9 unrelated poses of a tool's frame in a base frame.
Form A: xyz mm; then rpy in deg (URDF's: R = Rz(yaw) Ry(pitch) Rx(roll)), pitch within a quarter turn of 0, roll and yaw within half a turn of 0.
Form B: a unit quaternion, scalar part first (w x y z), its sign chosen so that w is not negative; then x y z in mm. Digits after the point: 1 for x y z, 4 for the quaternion.
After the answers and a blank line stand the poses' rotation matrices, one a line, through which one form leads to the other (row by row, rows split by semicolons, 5 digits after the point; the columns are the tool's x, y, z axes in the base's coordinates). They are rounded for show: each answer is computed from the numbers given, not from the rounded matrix.
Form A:
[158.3 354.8 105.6 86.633 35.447 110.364]
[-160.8 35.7 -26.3 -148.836 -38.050 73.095]
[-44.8 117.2 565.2 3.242 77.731 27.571]
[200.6 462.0 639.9 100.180 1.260 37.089]
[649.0 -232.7 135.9 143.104 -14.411 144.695]
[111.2 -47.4 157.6 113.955 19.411 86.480]
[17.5 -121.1 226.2 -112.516 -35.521 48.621]
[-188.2 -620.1 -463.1 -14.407 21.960 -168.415]
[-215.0 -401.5 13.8 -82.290 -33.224 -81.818]
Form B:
[0.5672 0.1913 0.6629 0.4497 158.3 354.8 105.6]
[0.3910 -0.6794 -0.6126 -0.1010 -160.8 35.7 -26.3]
[0.7601 -0.1281 0.6144 0.1682 -44.8 117.2 565.2]
[0.6109 0.7249 0.2506 0.1960 200.6 462.0 639.9]
[0.0182 -0.3232 -0.8848 -0.3352 649.0 -232.7 135.9]
[0.4882 0.5391 0.6331 0.2650 111.2 -47.4 157.6]
[0.5865 -0.6519 -0.4804 -0.0134 17.5 -121.1 226.2]
[0.1221 0.1756 0.1415 -0.9666 -188.2 -620.1 -463.1]
[0.4222 -0.6175 0.2502 -0.6147 -215.0 -401.5 13.8]

-0.28349 -0.25653 0.92403; 0.76374 0.52233 0.37931; -0.57995 0.81325 0.04785
0.22899 0.91146 -0.34177; 0.75345 0.05635 0.65509; 0.61635 -0.40751 -0.67383
0.18837 -0.41312 0.89098; 0.09836 0.91060 0.40142; -0.97716 0.01202 0.21216
0.79751 0.12385 0.59046; 0.60291 -0.12793 -0.78749; -0.02199 0.98402 -0.17670
-0.79041 0.58412 0.18454; 0.55974 0.56629 0.60498; 0.24888 0.58147 -0.77456
0.05791 0.42390 0.90386; 0.94138 0.27821 -0.19079; -0.33234 0.86192 -0.38294
0.53802 0.64213 -0.54608; 0.61071 0.14959 0.77759; 0.58100 -0.75186 -0.31168
-0.90855 0.28565 -0.30485; -0.18625 -0.93014 -0.31648; -0.37396 -0.23076 0.89828
0.11905 0.21007 0.97041; -0.82802 -0.51834 0.21379; 0.54791 -0.82897 0.11223

